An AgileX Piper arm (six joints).
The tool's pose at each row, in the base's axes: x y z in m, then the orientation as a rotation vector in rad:
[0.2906 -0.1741 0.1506 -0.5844 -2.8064 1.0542]
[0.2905 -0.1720 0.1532 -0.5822 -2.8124 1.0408]
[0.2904 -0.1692 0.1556 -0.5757 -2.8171 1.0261]
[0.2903 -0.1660 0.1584 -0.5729 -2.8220 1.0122]
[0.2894 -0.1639 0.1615 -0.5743 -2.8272 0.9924]
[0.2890 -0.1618 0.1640 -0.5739 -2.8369 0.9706]
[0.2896 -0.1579 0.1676 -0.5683 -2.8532 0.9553]
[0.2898 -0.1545 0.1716 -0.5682 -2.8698 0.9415]
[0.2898 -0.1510 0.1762 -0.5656 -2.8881 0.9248]
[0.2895 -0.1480 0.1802 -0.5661 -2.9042 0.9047]
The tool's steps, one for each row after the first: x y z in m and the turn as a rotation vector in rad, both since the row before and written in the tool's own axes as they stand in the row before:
[0.0008 -0.0003 -0.0032 -0.0094 0.0006 -0.0023]
[0.0010 0.0004 -0.0035 -0.0094 0.0019 -0.0055]
[0.0012 0.0004 -0.0041 -0.0093 0.0015 -0.0029]
[0.0015 -0.0007 -0.0035 -0.0129 0.0039 -0.0008]
[0.0011 -0.0002 -0.0031 -0.0156 0.0006 -0.0015]
[0.0008 0.0008 -0.0052 -0.0142 -0.0082 -0.0030]
[0.0009 0.0002 -0.0052 -0.0137 -0.0090 0.0010]
[0.0011 -0.0001 -0.0057 -0.0158 -0.0095 -0.0007]
[0.0011 -0.0001 -0.0049 -0.0169 -0.0063 0.0007]

